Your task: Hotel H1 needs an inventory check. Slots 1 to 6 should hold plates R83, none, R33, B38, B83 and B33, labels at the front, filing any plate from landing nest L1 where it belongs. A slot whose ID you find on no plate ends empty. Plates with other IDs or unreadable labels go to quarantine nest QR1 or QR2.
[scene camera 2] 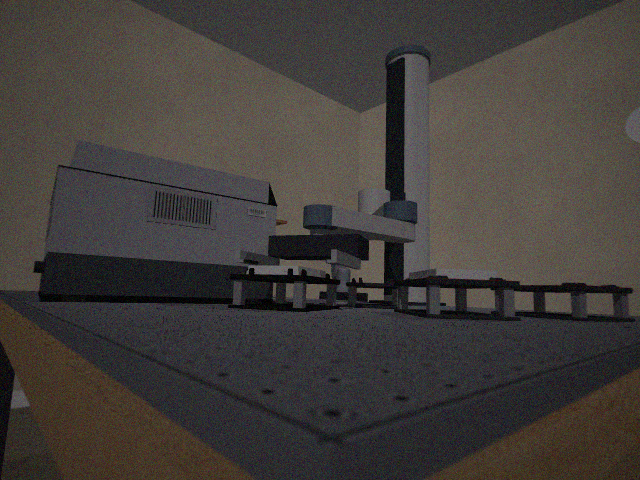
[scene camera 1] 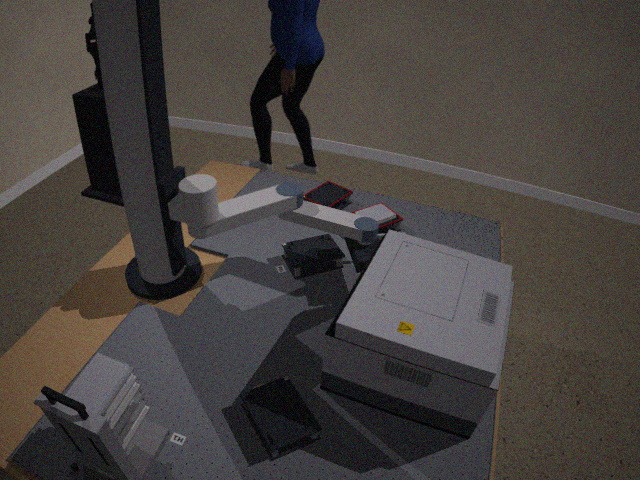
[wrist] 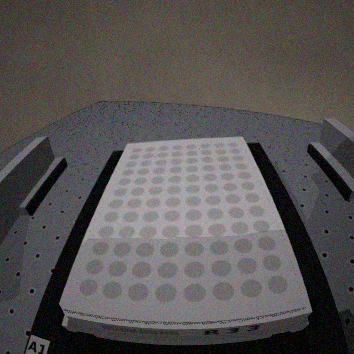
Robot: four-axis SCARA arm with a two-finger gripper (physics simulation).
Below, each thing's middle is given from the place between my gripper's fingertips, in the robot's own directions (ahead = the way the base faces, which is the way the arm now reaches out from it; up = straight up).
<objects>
My hand is 4 cm above the landing nest L1 (scene camera 2: pixel 249 277), 2 cm past it and 1 cm to the left of it. The rest, counted from my hand: large grey instrument (scene camera 2: pixel 93 214) 35 cm to the right, 8 cm ahead, 2 cm above.
</objects>
